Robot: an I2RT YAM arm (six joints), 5 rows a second.
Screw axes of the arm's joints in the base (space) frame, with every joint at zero. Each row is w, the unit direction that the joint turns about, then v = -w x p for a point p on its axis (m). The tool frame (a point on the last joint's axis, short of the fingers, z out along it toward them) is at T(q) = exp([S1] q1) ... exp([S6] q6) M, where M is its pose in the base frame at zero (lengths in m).
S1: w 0 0 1 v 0 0 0
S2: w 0 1 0 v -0.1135 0 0.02
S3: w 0 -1 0 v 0.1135 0 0.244
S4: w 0 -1 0 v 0.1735 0 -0.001
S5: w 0 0 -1 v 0 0.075 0
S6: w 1 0 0 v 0 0.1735 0
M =
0 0 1 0.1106
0 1 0 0
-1 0 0 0.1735
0 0 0 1
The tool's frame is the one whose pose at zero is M.
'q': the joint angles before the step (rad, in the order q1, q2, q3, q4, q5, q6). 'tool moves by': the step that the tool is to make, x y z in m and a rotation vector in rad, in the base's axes. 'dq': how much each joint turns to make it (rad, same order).
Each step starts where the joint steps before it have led.
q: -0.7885, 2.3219, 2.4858, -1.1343, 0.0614, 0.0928
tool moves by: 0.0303, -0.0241, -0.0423, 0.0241, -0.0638, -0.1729
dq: 0.0121, 0.2213, 0.2259, 0.0070, 0.0545, 0.1881
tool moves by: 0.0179, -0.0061, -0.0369, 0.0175, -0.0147, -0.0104
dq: 0.0146, 0.0645, -0.0294, 0.0885, -0.0044, 0.0338
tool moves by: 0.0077, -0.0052, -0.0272, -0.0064, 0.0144, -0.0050
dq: 0.0039, 0.0325, -0.0477, 0.0742, 0.0170, -0.0010
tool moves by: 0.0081, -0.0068, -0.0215, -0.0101, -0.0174, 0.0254
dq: 0.0000, 0.0518, 0.0087, 0.0649, -0.0184, -0.0183
